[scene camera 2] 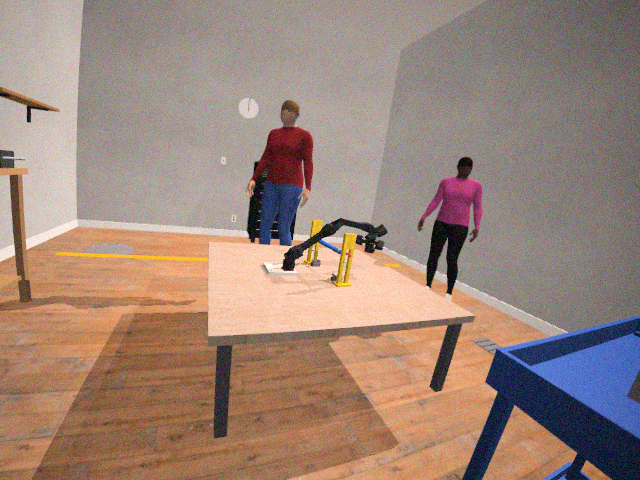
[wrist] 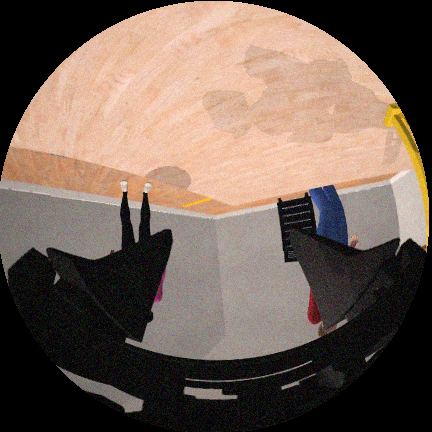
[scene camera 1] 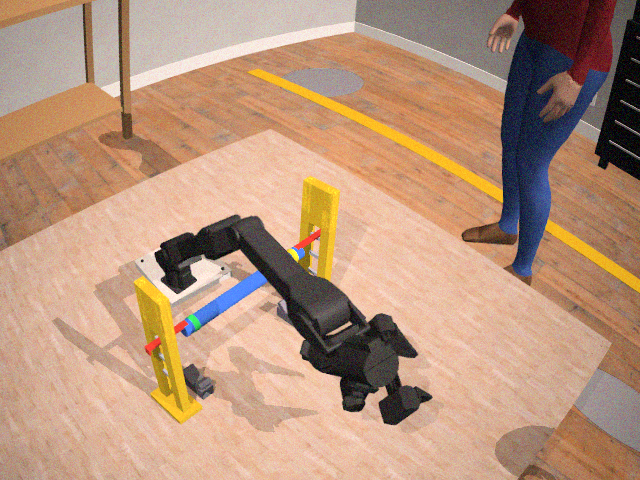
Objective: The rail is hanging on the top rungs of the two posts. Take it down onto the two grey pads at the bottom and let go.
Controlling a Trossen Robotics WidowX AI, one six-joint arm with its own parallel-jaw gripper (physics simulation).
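Frame: origin at the arm's base, x ahead, y left, z up, level; millimetres.
Where they show: gripper, between the fingertips: (wrist: 233,234) (scene camera 1: 423,376); arm's base, origin of its link: (scene camera 2: 287,269) (scene camera 1: 178,280).
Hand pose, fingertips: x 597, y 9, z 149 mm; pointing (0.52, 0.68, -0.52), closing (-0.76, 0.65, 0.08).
Observation:
Each offset is from my fingertips to the centre of the thing. Level surfaces: height alone.
The rail @(dz +9, dx -353, dy -44 mm) (scene camera 1: 235,296) (scene camera 2: 329,246) is a blue bar with red ends, a green band and a yellow band. It hangs level between the near yellow post @(dz -17, dx -358, dy -244 mm) (scene camera 1: 175,364) (scene camera 2: 346,256) and the far yellow post @(dz -17, dx -347, dy +156 mm) (scene camera 1: 321,204) (scene camera 2: 316,227), its red ends in their slots above several lower rungs. One grey pad @(dz -145, dx -356, dy -182 mm) (scene camera 1: 198,382) (scene camera 2: 333,277) lies at the near post's foot. The other grey pad @(dz -145, dx -349, dy +94 mm) (scene camera 1: 282,310) (scene camera 2: 315,262) is partly hidden by the arm. My black gripper (scene camera 1: 423,376) (wrist: 233,234) is open and empty, beyond the rail from the arm's base, well apart from it. The rail does not show in the wrist view.
The arm (scene camera 1: 273,263) reaches over the rail from its white base plate (scene camera 1: 206,279) (scene camera 2: 271,268) on the wooden table @(dz -167 mm) (scene camera 1: 465,310) (scene camera 2: 310,310). A yellow post (wrist: 417,145) shows at the wrist view's right edge. Two people stand beyond the table; a blue cart (scene camera 2: 578,395) stands at the right.

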